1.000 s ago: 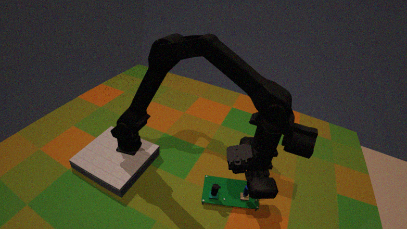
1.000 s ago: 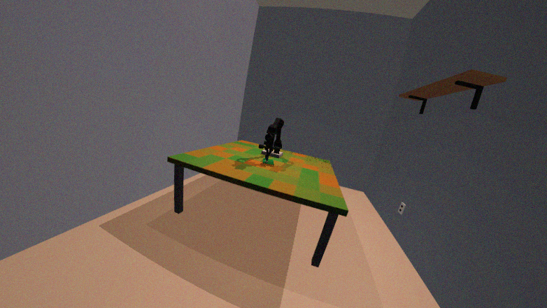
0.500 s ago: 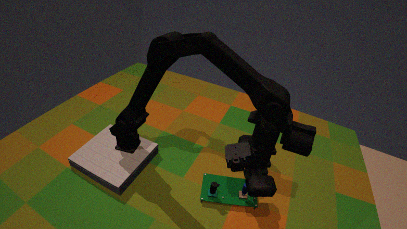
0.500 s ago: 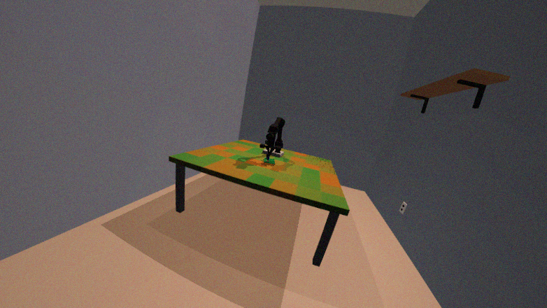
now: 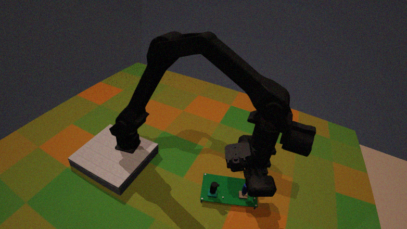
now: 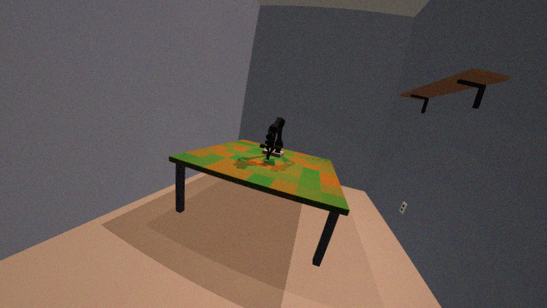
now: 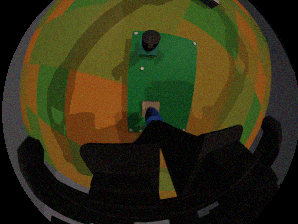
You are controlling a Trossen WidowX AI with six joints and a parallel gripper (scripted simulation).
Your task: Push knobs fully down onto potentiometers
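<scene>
The blue knob is 1 cm below my gripper tip. Also, from my gripper tip: black knob (9 cm behind, 2 cm to the right, 2 cm below).
</scene>
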